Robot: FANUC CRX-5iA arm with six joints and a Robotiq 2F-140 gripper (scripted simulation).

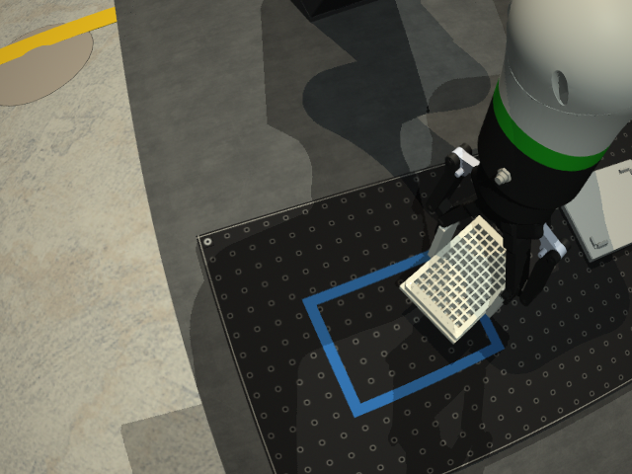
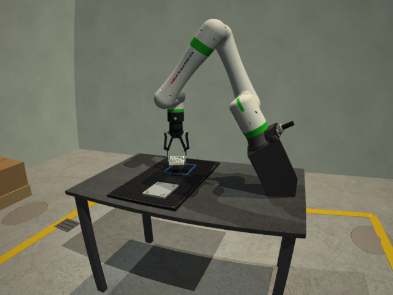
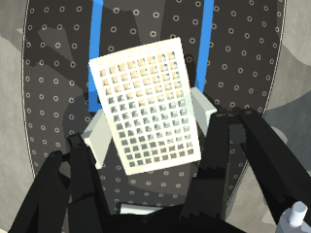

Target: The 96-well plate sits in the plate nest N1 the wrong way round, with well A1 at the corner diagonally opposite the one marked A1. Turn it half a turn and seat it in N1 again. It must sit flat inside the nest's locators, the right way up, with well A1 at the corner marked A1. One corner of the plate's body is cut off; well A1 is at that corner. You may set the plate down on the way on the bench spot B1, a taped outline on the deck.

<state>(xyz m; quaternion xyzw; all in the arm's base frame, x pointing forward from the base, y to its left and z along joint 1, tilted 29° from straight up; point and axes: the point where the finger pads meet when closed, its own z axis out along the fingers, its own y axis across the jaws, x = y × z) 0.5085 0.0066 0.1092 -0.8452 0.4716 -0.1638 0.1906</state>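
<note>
The grey plate nest N1 is 100 mm behind my hand, 270 mm to the left of it and 90 mm below it. Also, from my hand: dark table (10 mm behind, 80 mm to the left, 100 mm below); white 96-well plate (20 mm below).
</note>
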